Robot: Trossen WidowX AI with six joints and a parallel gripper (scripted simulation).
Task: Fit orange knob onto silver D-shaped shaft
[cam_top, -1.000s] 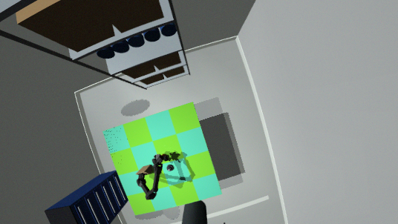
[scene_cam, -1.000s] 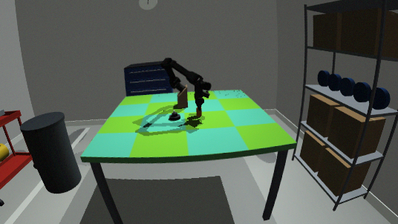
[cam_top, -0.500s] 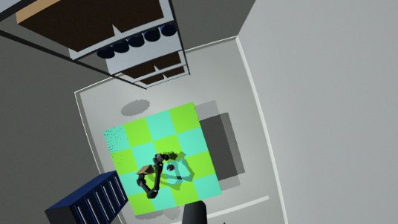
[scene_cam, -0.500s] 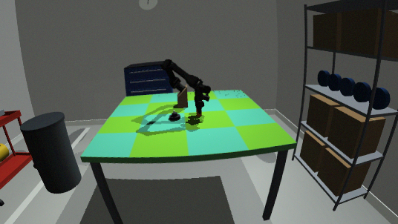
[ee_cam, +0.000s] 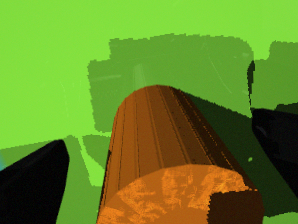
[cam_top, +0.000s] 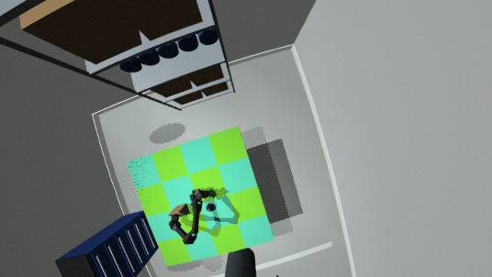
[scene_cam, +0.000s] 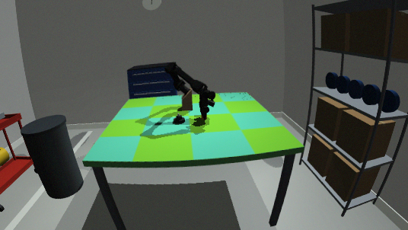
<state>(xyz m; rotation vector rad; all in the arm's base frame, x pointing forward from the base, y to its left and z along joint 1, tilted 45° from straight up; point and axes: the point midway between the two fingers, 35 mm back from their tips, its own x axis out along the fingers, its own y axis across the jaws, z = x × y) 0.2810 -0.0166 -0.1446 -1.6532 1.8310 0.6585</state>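
The dark round pedestal is 190 mm to the right of my gripper tip, 20 mm above it and 10 mm ahead of it. Round my gripper tip: orange knob 30 mm above.
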